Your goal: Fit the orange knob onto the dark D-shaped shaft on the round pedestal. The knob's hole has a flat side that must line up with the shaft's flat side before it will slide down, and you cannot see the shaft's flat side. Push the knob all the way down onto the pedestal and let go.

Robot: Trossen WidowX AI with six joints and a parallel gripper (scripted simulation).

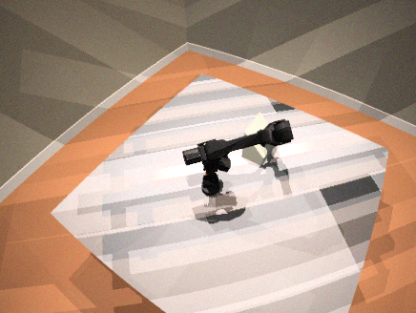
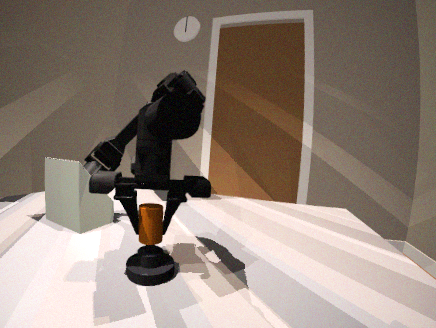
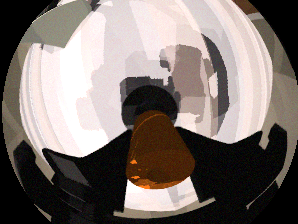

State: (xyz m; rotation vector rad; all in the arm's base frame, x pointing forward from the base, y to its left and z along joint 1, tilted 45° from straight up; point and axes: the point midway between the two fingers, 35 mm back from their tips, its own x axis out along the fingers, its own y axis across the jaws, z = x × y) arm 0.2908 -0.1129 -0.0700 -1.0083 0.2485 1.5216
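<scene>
Now: the orange knob 20 mm above my gripper tip. From my gripper tip the other things lie so: pedestal (40 mm below).
</scene>
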